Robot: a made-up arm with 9 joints. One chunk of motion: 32 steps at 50 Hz.
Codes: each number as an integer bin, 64 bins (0 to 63) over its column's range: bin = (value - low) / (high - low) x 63, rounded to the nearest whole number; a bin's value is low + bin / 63 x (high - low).
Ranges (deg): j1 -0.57..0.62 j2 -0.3..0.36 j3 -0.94..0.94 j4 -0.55..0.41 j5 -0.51..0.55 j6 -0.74..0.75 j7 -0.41..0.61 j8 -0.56..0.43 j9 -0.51..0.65
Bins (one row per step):
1: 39 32 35 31 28 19 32 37 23
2: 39 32 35 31 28 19 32 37 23
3: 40 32 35 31 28 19 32 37 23
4: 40 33 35 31 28 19 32 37 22
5: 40 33 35 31 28 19 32 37 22
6: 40 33 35 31 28 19 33 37 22
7: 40 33 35 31 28 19 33 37 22
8: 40 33 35 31 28 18 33 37 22
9: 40 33 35 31 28 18 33 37 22
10: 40 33 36 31 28 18 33 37 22
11: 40 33 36 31 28 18 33 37 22
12: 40 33 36 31 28 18 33 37 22
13: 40 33 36 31 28 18 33 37 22
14: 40 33 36 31 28 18 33 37 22
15: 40 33 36 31 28 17 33 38 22
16: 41 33 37 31 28 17 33 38 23
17: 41 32 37 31 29 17 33 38 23
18: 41 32 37 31 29 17 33 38 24
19: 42 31 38 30 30 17 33 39 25
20: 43 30 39 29 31 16 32 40 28
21: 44 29 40 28 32 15 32 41 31
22: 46 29 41 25 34 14 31 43 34
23: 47 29 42 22 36 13 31 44 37
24: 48 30 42 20 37 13 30 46 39
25: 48 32 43 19 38 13 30 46 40
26: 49 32 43 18 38 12 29 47 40
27: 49 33 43 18 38 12 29 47 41
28: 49 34 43 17 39 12 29 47 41
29: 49 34 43 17 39 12 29 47 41
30: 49 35 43 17 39 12 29 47 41
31: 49 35 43 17 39 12 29 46 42
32: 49 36 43 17 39 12 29 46 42
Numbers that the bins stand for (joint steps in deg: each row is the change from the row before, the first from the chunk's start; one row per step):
1: 0.167 0.035 0.104 -0.078 -0.039 -0.291 0.108 0.021 -0.087
2: 0.167 0.035 0.104 -0.078 -0.039 -0.291 0.108 0.021 -0.087
3: 0.186 0.035 0.104 -0.078 -0.039 -0.291 0.108 0.021 -0.087
4: 0.186 0.046 0.104 -0.078 -0.039 -0.291 0.108 0.021 -0.105
5: 0.186 0.046 0.104 -0.078 -0.039 -0.291 0.108 0.021 -0.105
6: 0.186 0.046 0.104 -0.078 -0.039 -0.291 0.124 0.021 -0.105
7: 0.186 0.046 0.104 -0.078 -0.039 -0.291 0.124 0.021 -0.105
8: 0.186 0.046 0.104 -0.078 -0.039 -0.314 0.124 0.021 -0.105
9: 0.186 0.046 0.104 -0.078 -0.039 -0.314 0.124 0.021 -0.105
10: 0.186 0.046 0.134 -0.078 -0.039 -0.314 0.124 0.021 -0.105
11: 0.186 0.046 0.134 -0.078 -0.039 -0.314 0.124 0.021 -0.105
12: 0.186 0.046 0.134 -0.078 -0.039 -0.314 0.124 0.021 -0.105
13: 0.186 0.046 0.134 -0.078 -0.039 -0.314 0.124 0.021 -0.105
14: 0.186 0.046 0.134 -0.078 -0.039 -0.314 0.124 0.021 -0.105
15: 0.186 0.046 0.134 -0.078 -0.039 -0.338 0.124 0.037 -0.105
16: 0.204 0.046 0.164 -0.078 -0.039 -0.338 0.124 0.037 -0.087
17: 0.204 0.035 0.164 -0.078 -0.022 -0.338 0.124 0.037 -0.087
18: 0.204 0.035 0.164 -0.078 -0.022 -0.338 0.124 0.037 -0.068
19: 0.223 0.025 0.194 -0.093 -0.005 -0.338 0.124 0.053 -0.050
20: 0.242 0.014 0.224 -0.108 0.012 -0.362 0.108 0.069 0.006
21: 0.261 0.004 0.254 -0.123 0.028 -0.385 0.108 0.084 0.061
22: 0.299 0.004 0.283 -0.169 0.062 -0.409 0.092 0.116 0.116
23: 0.318 0.004 0.313 -0.215 0.096 -0.433 0.092 0.131 0.171
24: 0.337 0.014 0.313 -0.245 0.113 -0.433 0.076 0.163 0.208
25: 0.337 0.035 0.343 -0.260 0.129 -0.433 0.076 0.163 0.227
26: 0.356 0.035 0.343 -0.276 0.129 -0.456 0.060 0.179 0.227
27: 0.356 0.046 0.343 -0.276 0.129 -0.456 0.060 0.179 0.245
28: 0.356 0.056 0.343 -0.291 0.146 -0.456 0.060 0.179 0.245
29: 0.356 0.056 0.343 -0.291 0.146 -0.456 0.060 0.179 0.245
30: 0.356 0.067 0.343 -0.291 0.146 -0.456 0.060 0.179 0.245
31: 0.356 0.067 0.343 -0.291 0.146 -0.456 0.060 0.163 0.263
32: 0.356 0.077 0.343 -0.291 0.146 -0.456 0.060 0.163 0.263

